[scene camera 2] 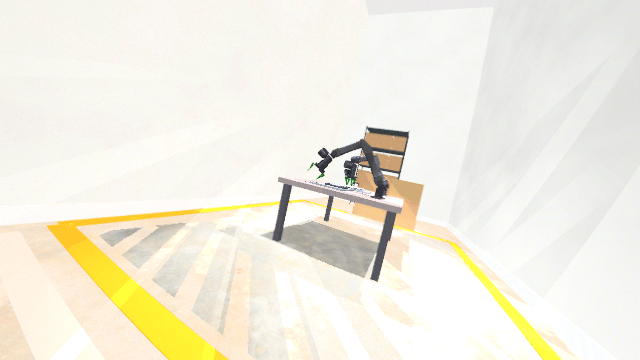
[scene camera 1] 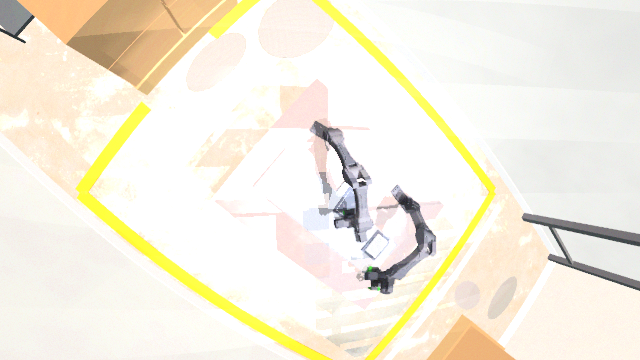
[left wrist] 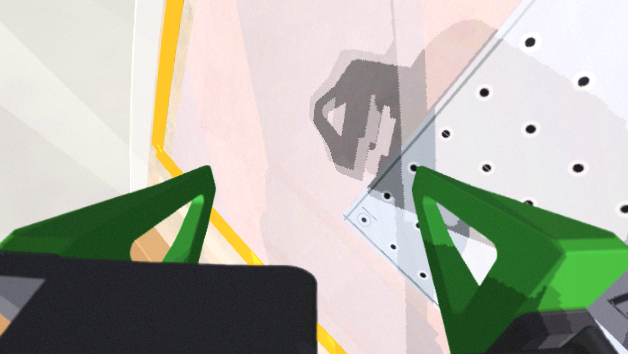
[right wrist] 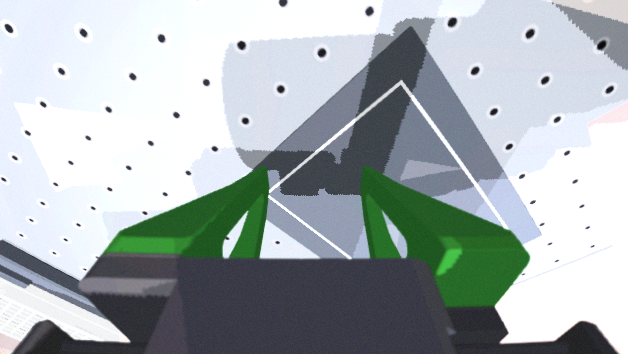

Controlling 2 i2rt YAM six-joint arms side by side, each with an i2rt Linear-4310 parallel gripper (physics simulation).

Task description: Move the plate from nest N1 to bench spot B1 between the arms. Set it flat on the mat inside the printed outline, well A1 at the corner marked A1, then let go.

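Pixels of known places: left gripper, fingertip midpoint: (scene camera 2: pixel 311 175) (scene camera 1: pixel 367 280) (left wrist: pixel 313 177); right gripper, fingertip midpoint: (scene camera 2: pixel 348 185) (right wrist: pixel 314 177); left arm's base, origin of the base link: (scene camera 2: pixel 378 198) (scene camera 1: pixel 402 199); right arm's base, origin of the base link: (scene camera 1: pixel 327 134).
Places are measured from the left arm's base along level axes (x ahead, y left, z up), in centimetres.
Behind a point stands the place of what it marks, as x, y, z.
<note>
My right gripper (right wrist: pixel 314 177) {34.8, -20.4, 2.9} (scene camera 1: pixel 344 215) {34.8, -20.4, 2.9} (scene camera 2: pixel 350 181) {34.8, -20.4, 2.9} is half open and empty. In the right wrist view its fingertips appear over the dark mat (right wrist: pixel 452 130) {32.9, -27.4, 1.5}, whose printed white outline (right wrist: pixel 320 149) {35.4, -21.1, 1.5} shows between and beyond them. My left gripper (left wrist: pixel 313 177) {51.0, 20.1, 6.0} (scene camera 1: pixel 371 279) {51.0, 20.1, 6.0} (scene camera 2: pixel 316 172) {51.0, 20.1, 6.0} is wide open and empty, above the table beside a corner of the perforated board. A grey-rimmed rectangle with a pale inside shows between the arms in scene camera 1; I cannot tell what it is. A pale gridded thing (right wrist: pixel 15 311) {36.4, 7.5, 3.8} shows at the lower left of the right wrist view; I cannot tell whether it is the plate. The A1 mark cannot be made out.
The perforated board (right wrist: pixel 120 55) {44.2, -15.6, 1.3} (left wrist: pixel 555 105) {46.7, 11.8, 1.3} lies under and around the mat. The table (scene camera 2: pixel 340 191) {18.2, 29.7, 0.2} carries both arms. Behind it stand a shelf unit (scene camera 2: pixel 387 131) and a brown panel (scene camera 2: pixel 410 202). In scene camera 1 the right arm (scene camera 1: pixel 362 200) {28.5, -32.6, 35.3} reaches close to the left arm (scene camera 1: pixel 407 264) {30.7, 9.8, 34.1}.
</note>
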